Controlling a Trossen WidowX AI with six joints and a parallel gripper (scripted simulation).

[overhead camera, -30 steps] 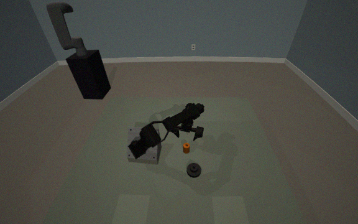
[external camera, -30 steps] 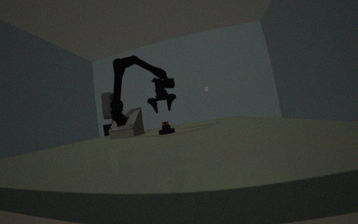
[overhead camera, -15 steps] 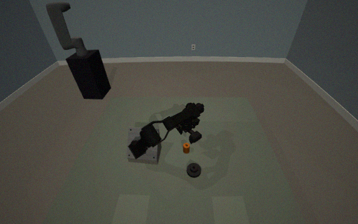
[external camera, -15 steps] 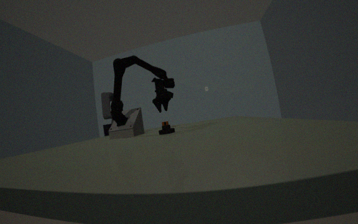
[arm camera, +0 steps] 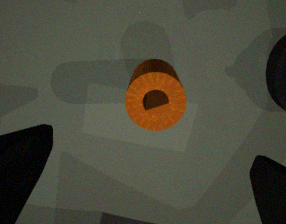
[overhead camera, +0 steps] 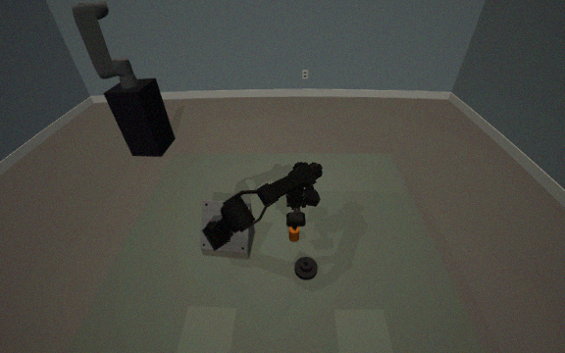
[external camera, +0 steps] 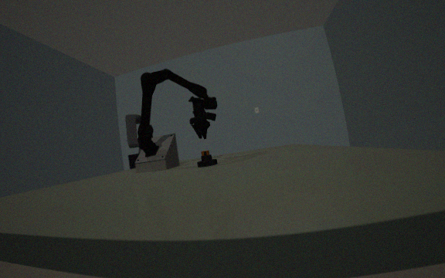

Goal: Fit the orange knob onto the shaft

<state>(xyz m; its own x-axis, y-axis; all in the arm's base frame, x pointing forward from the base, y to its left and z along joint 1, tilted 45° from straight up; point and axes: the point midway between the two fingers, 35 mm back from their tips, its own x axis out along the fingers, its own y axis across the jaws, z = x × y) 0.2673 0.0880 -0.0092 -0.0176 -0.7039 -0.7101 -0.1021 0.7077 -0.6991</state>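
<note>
Right now the orange knob is 90 mm below my gripper tip. From my gripper tip the other things lie so: dark pedestal: 50 mm ahead, 140 mm to the right, 90 mm below.
</note>
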